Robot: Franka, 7 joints.
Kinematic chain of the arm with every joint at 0, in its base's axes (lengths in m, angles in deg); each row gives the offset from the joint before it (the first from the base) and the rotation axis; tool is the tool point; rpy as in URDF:
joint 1: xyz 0 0 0.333 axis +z
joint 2: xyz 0 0 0 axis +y
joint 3: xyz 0 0 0.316 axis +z
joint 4: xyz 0.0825 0 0 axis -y
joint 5: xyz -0.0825 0 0.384 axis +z
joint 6: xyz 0 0 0 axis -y
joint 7: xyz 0.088 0 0 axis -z
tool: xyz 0 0 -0.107 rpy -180 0 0
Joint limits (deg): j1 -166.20..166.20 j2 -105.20..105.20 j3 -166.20..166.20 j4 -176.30..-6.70 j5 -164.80..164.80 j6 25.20..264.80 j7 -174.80..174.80
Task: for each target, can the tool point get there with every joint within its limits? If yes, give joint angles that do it. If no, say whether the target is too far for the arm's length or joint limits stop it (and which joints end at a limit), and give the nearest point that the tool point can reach.
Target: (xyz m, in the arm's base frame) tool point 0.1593 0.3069 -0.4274
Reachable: no: joint limits stop it (at a limit: joint 2) | nearest point 0.1560 0.3005 -0.3579 | short by 0.070 m
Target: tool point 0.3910 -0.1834 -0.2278
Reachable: yes | joints -56.39 89.10 22.22 -93.96 105.40 143.46 18.00
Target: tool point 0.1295 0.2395 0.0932
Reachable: yes | joints 88.89 41.07 -6.48 -139.40 -41.19 70.75 136.24
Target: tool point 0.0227 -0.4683 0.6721
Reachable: yes | joints -6.67 -28.29 -53.72 -123.24 -139.76 51.16 23.84
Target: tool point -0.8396 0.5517 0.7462
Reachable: no: too far | nearest point -0.6631 0.4357 0.6593 | short by 0.228 m
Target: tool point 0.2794 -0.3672 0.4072
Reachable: yes | joints 55.66 37.46 -118.65 -143.57 -76.13 171.37 129.53
